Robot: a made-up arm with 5 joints.
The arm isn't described. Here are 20 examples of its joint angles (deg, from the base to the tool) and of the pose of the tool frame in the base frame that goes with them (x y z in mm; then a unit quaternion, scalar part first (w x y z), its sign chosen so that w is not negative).
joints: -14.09 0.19 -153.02 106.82 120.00
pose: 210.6 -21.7 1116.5 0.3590 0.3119 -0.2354 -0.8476
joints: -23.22 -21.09 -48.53 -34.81 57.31
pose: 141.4 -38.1 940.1 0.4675 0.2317 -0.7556 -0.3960
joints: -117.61 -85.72 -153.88 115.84 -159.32
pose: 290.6 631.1 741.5 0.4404 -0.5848 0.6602 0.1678
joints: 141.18 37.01 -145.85 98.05 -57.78
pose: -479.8 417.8 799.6 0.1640 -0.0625 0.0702 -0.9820
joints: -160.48 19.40 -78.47 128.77 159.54
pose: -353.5 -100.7 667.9 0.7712 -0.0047 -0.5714 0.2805
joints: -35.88 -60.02 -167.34 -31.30 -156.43
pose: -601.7 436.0 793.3 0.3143 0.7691 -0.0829 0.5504
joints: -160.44 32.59 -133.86 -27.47 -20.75
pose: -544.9 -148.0 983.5 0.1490 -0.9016 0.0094 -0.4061
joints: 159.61 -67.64 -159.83 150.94 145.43
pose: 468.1 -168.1 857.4 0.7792 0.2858 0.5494 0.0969
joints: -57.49 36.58 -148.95 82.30 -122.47
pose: 306.1 -517.7 854.2 0.8146 -0.2594 -0.0001 0.5188
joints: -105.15 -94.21 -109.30 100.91 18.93
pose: 120.9 559.3 728.7 0.2932 -0.5333 -0.5697 -0.5523
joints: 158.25 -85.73 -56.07 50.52 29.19
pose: 252.7 -85.9 792.6 0.3007 0.7135 0.0464 0.6312
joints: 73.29 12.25 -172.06 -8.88 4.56
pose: 30.4 171.8 1217.5 0.0813 0.6252 -0.7742 0.0556
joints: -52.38 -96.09 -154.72 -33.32 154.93
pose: -511.9 672.0 385.0 0.1862 0.4796 -0.3846 0.7664
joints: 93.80 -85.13 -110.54 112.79 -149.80
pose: 19.2 -466.7 820.9 0.3950 0.3107 0.5844 -0.6371
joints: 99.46 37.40 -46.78 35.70 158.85
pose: -98.1 446.4 429.5 0.8459 -0.1765 -0.1438 -0.4824
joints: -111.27 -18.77 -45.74 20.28 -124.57
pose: -119.6 -189.3 833.5 0.9202 -0.3326 0.1763 0.1073
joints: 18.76 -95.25 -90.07 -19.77 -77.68
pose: -653.4 -212.6 736.9 0.1447 0.4801 0.8499 0.1620
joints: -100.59 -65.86 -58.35 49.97 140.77
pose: 17.1 175.0 899.8 0.4069 -0.2073 0.5668 0.6858
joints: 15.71 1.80 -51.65 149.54 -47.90
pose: 132.5 47.5 749.4 0.5480 0.2119 0.7343 0.3399
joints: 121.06 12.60 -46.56 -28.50 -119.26
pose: -230.4 400.8 744.2 0.4296 -0.0081 0.5184 -0.7393
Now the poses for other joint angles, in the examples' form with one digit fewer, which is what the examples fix.
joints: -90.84 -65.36 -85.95 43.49 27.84
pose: -17 306 992 0.300 -0.422 -0.689 -0.507
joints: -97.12 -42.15 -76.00 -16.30 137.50
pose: 1 120 1099 0.178 -0.318 0.865 0.344
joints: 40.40 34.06 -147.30 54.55 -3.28
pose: 447 410 910 0.809 0.156 -0.465 0.324
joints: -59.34 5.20 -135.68 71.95 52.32
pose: 161 -272 1077 0.490 -0.030 -0.488 -0.722
